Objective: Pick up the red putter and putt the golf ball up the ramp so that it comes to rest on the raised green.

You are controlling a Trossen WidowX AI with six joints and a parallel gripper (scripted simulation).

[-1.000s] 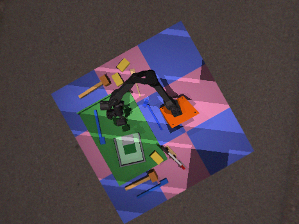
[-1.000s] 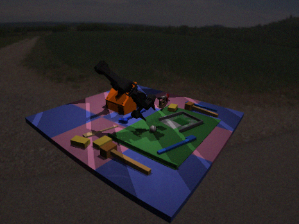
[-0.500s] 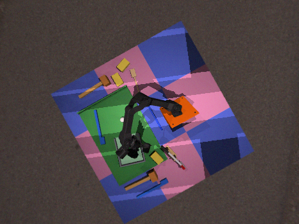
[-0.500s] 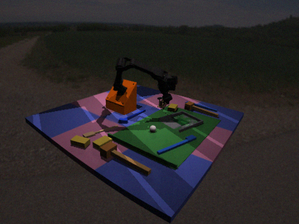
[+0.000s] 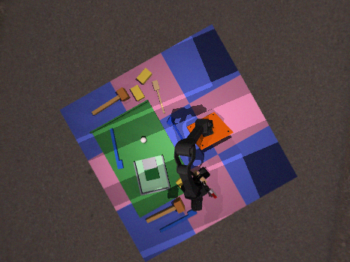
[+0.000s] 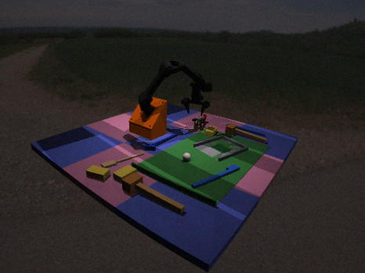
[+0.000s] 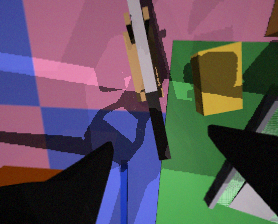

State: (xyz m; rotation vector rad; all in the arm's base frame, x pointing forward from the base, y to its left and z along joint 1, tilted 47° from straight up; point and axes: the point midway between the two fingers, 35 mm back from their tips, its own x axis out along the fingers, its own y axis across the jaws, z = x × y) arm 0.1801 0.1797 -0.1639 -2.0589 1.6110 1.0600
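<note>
Now: the red putter 100 mm to the left of my gripper tip, 60 mm below it and 40 mm behind it. From my gripper tip the other things lie so: wooden spatula: 620 mm to the right, 120 mm below, 20 mm ahead; then white golf ball: 340 mm to the right, 240 mm ahead, 100 mm below; then green mat: 300 mm ahead, 210 mm to the right, 120 mm below.
</note>
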